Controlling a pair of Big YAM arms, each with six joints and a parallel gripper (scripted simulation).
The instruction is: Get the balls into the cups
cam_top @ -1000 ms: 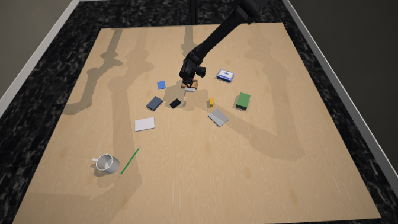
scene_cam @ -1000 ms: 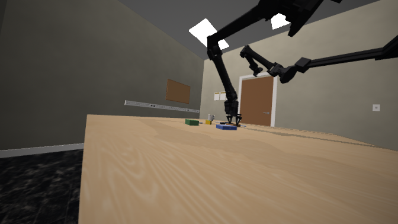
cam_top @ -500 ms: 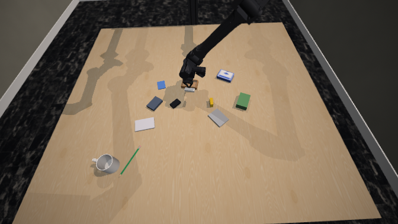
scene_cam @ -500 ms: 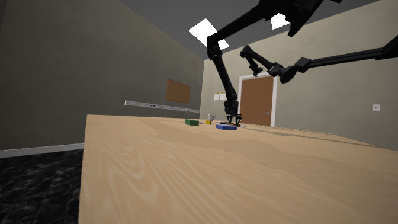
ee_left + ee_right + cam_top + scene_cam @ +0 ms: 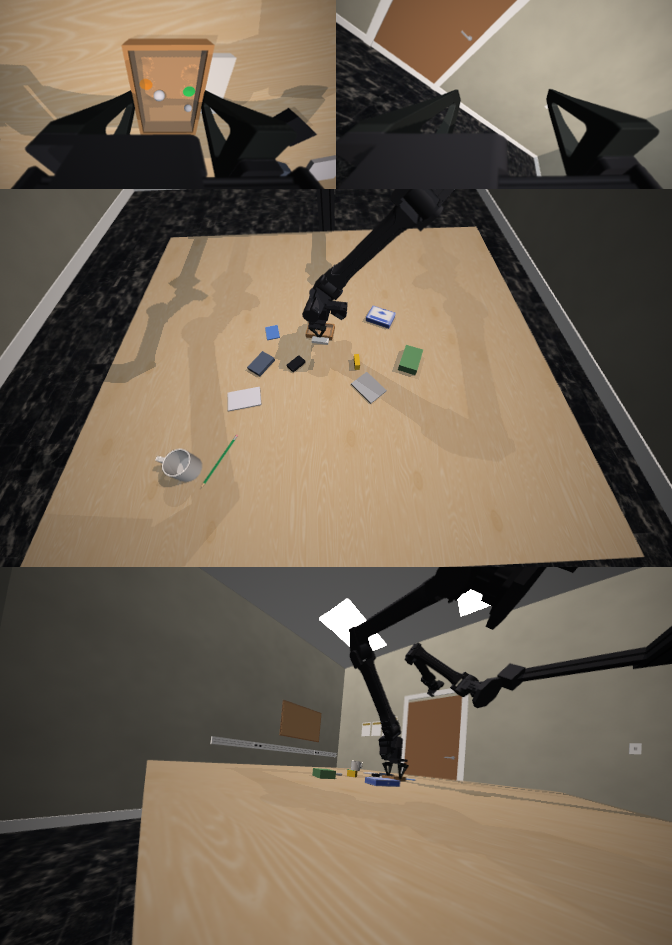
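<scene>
Right now my left hand is 5 cm short of the white block, 1 cm to the left of it and 1 cm above it. Also, from my left hand: covered wooden puzzle 2 cm below; black block 15 cm ahead, 11 cm to the right, 1 cm below; yellow block 18 cm ahead, 12 cm to the left.
</scene>
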